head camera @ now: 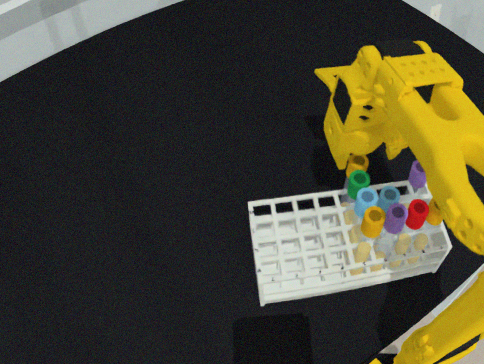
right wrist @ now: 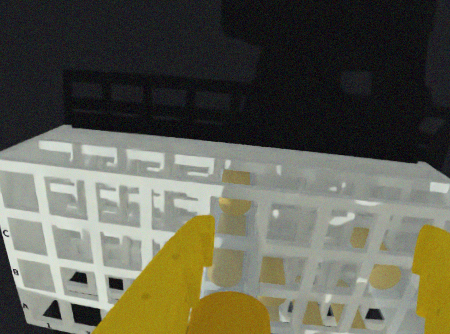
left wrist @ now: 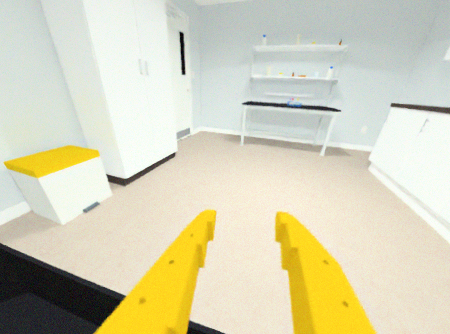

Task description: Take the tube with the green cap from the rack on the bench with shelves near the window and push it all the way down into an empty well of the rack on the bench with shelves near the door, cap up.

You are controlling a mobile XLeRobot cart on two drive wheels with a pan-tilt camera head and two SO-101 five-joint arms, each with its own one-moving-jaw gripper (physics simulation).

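Places are measured from the left arm's base along level axes (x ahead, y left, z up), in millimetres.
Pixels of known places: left hand, tool point: (left wrist: 214, 221); right hand, tool point: (head camera: 343, 164) (right wrist: 213, 234).
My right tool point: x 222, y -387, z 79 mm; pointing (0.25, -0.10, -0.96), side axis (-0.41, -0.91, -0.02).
Observation:
Behind a point stands the place of what it marks.
In the head view the tube with the green cap (head camera: 358, 184) {x 182, y -363, z 106 mm} stands upright in the white rack (head camera: 261, 292) {x 185, y -260, z 22 mm} (right wrist: 30, 168) {x 253, y -319, z 44 mm}, behind a light blue cap and in front of an orange cap (head camera: 357, 166) {x 198, y -377, z 106 mm}. My right gripper (head camera: 366, 160) {x 222, y -387, z 79 mm} (right wrist: 316, 225) is open, with its jaws above the rack's back edge, close around the orange cap. An orange cap (right wrist: 230, 315) {x 211, y -387, z 94 mm} shows low between the jaws in the right wrist view; the green cap does not show there. My left gripper (left wrist: 246, 215) {x -244, y -53, z 111 mm} is open and empty. Far off, a small blue rack (left wrist: 294, 104) {x -3132, y 377, z 16 mm} stands on the bench with shelves (left wrist: 265, 105) {x -3097, y -79, z -27 mm}.
Close to the green cap stand tubes with light blue (head camera: 366, 201) {x 165, y -357, z 106 mm}, blue (head camera: 389, 197) {x 155, y -376, z 106 mm}, orange (head camera: 373, 222) {x 146, y -347, z 106 mm}, purple (head camera: 395, 218) {x 136, y -365, z 106 mm} and red (head camera: 417, 214) {x 126, y -384, z 106 mm} caps. In the left wrist view are a door (left wrist: 183, 95) {x -3209, y -1638, z 54 mm}, a tall cabinet (left wrist: 120, 90) {x -1433, y -1300, z 134 mm} and a yellow-lidded bin (left wrist: 55, 160) {x -875, y -1442, z -325 mm}.

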